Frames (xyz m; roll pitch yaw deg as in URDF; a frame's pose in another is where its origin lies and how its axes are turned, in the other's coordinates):
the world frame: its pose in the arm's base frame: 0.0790 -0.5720 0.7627 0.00 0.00 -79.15
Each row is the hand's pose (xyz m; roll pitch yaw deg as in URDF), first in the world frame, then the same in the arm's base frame.
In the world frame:
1: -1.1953 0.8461 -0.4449 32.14 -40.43 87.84
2: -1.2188 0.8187 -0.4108 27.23 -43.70 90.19
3: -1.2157 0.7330 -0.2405 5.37 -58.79 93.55
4: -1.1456 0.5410 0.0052 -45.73 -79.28 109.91
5: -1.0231 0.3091 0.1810 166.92 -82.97 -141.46
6: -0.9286 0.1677 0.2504 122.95 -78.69 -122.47
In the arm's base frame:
1: 0.6850 0.7612 0.3178 32.14 -40.43 8.69
2: 0.6536 0.7791 0.3519 27.23 -43.70 11.04
3: 0.5701 0.7599 0.5222 5.37 -58.79 14.40
4: 0.3947 0.6550 0.7679 -45.73 -79.28 30.76
5: 0.1900 0.4910 0.9437 166.92 -82.97 139.39
6: 0.0689 0.3716 1.0131 122.95 -78.69 158.38

